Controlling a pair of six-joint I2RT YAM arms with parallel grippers.
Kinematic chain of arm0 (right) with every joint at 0, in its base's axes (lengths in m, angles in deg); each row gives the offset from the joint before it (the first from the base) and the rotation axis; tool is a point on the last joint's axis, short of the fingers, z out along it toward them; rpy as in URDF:
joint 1: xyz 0 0 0.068 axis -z
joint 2: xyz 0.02 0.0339 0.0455 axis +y
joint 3: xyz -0.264 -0.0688 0 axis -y
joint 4: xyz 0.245 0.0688 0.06 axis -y
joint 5: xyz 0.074 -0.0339 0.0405 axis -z
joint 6: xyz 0.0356 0 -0.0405 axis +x
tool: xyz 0 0 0 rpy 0 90 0
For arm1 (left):
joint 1: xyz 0 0 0.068 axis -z
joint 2: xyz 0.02 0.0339 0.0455 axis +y
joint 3: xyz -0.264 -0.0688 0 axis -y
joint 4: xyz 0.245 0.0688 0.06 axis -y
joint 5: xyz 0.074 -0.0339 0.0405 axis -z
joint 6: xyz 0.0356 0 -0.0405 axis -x
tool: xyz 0 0 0 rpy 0 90 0
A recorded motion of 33 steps. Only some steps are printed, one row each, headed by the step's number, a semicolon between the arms.
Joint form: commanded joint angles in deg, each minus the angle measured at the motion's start. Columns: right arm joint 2, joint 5, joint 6, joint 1, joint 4, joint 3; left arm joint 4, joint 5, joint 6, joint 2, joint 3, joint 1.
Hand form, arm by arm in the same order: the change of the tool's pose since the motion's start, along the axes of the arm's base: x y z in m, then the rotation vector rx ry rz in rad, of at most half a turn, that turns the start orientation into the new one. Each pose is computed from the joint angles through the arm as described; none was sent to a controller.
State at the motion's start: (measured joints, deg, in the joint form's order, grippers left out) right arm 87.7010 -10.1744 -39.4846 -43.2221 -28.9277 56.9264; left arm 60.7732 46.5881 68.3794 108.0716 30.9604 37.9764
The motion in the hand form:
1: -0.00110 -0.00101 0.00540 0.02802 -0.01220 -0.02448; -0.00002 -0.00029 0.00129 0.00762 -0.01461 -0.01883
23: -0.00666 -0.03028 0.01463 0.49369 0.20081 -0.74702; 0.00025 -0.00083 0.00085 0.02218 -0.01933 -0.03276
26: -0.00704 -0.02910 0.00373 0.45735 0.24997 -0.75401; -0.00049 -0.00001 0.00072 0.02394 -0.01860 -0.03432
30: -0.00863 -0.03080 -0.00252 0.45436 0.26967 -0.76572; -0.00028 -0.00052 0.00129 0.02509 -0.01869 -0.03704
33: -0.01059 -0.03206 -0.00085 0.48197 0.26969 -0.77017; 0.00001 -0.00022 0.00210 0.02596 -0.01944 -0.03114
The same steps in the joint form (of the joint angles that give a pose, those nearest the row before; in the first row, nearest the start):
1: -1.24 0.15 1.60 -0.02 0.98 -0.33; -1.70 0.80 -1.67 -0.57 0.30 -0.02
23: -11.58 3.42 49.39 3.15 18.61 -11.60; -3.83 1.29 -3.20 -0.84 0.73 -0.01
26: -9.99 2.13 50.17 3.08 17.69 -12.05; -3.99 1.40 -3.34 -1.03 0.51 -0.05
30: -9.87 1.68 51.06 3.19 18.37 -13.25; -4.42 1.49 -3.47 -1.15 0.68 -0.01
33: -10.85 1.56 52.02 3.14 19.59 -14.06; -4.61 1.20 -3.43 -1.38 0.68 -0.06

